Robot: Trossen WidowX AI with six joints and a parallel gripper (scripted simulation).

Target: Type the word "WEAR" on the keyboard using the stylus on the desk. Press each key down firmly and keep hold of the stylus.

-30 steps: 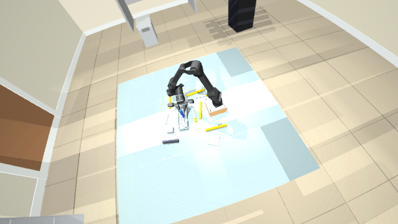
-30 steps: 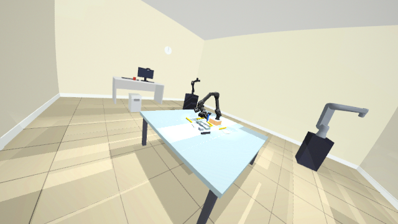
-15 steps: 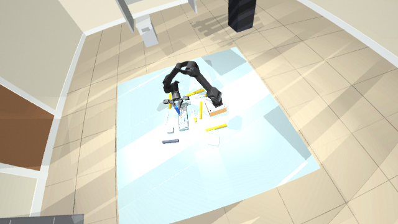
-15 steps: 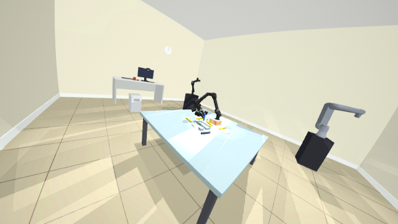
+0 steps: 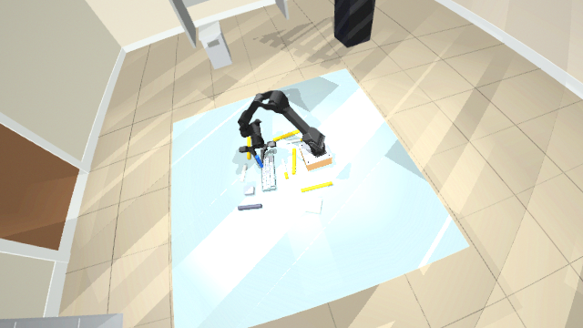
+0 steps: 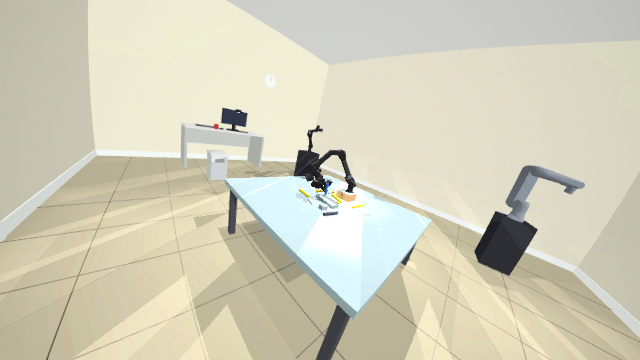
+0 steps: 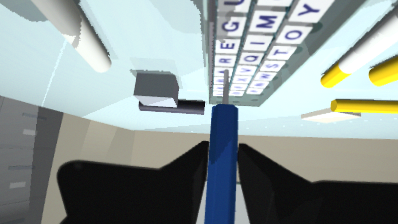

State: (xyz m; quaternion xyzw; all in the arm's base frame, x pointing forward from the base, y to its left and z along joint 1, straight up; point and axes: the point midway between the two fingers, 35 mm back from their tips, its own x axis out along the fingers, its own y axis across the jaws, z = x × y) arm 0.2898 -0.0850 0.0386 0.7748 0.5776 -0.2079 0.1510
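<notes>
Right now my gripper tip is 1 cm above the blue stylus. Round my gripper tip: grey block: 11 cm ahead, 8 cm to the left, 7 cm below; dark bar: 16 cm to the left, 13 cm ahead, 8 cm below; white flat tile: 28 cm to the left, 15 cm behind, 8 cm below.
</notes>
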